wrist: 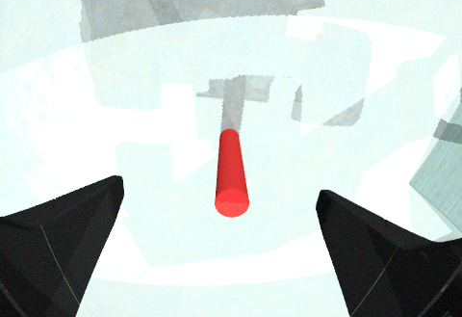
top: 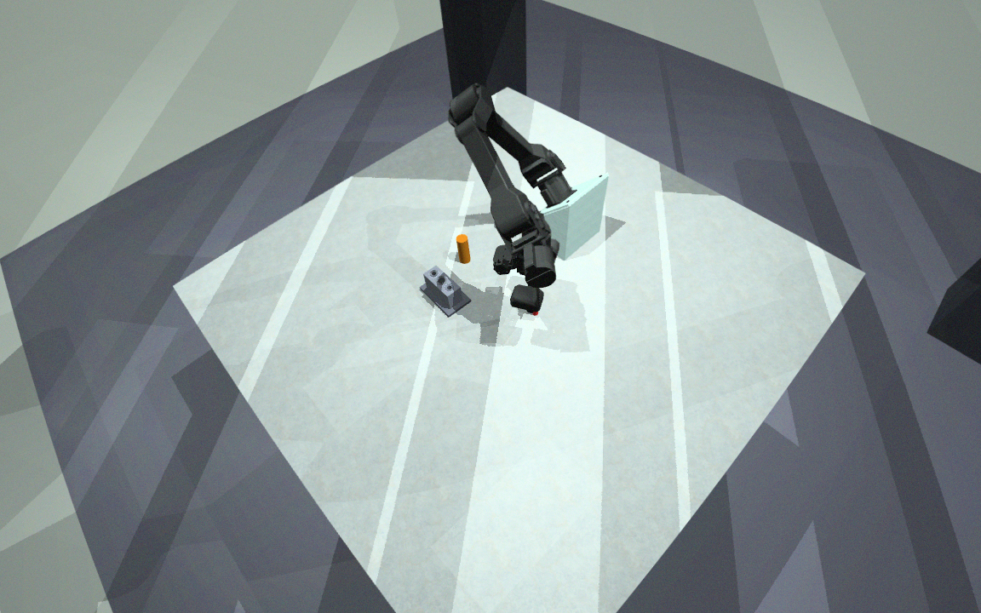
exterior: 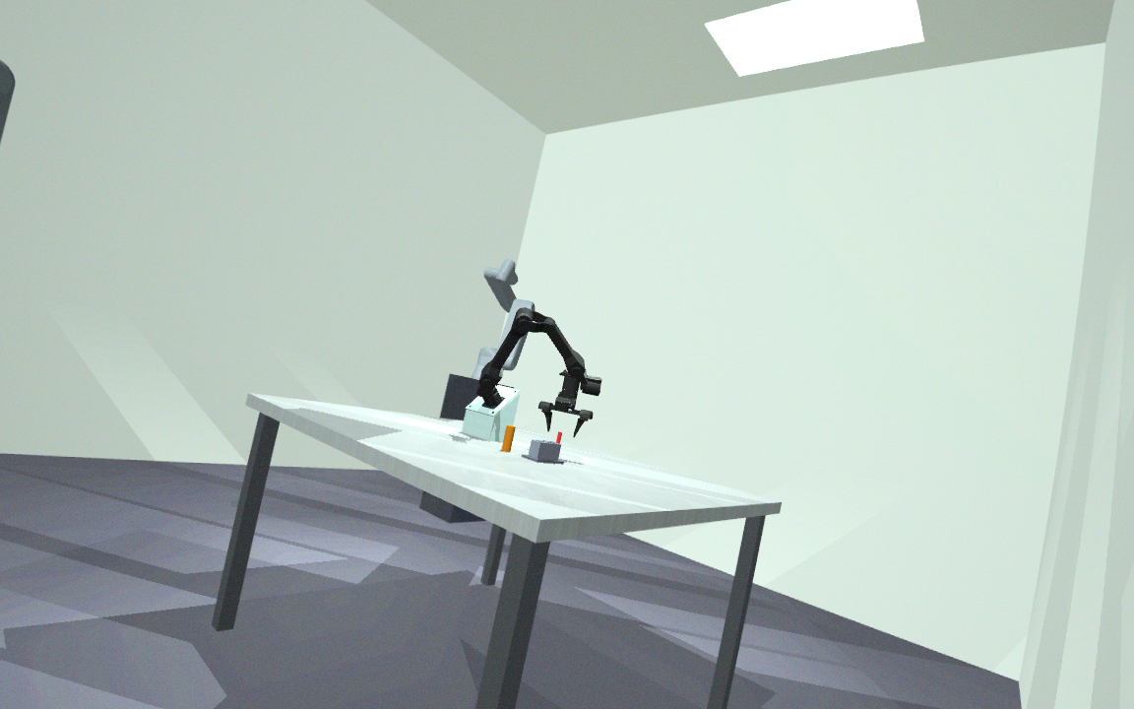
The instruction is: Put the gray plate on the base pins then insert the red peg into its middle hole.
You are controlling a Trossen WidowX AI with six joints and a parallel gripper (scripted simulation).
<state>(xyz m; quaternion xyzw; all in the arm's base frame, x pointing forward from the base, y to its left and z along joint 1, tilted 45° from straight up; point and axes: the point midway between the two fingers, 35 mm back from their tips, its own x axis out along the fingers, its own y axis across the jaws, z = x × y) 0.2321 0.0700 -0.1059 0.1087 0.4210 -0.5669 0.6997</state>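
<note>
The red peg is 30 mm below my gripper tip. The rest, counted from my gripper tip: orange cylinder: 250 mm to the right, 30 mm below; gray plate: 200 mm to the right, 110 mm ahead, 30 mm below; dark base: 200 mm to the right, 110 mm ahead, 60 mm below.
</note>
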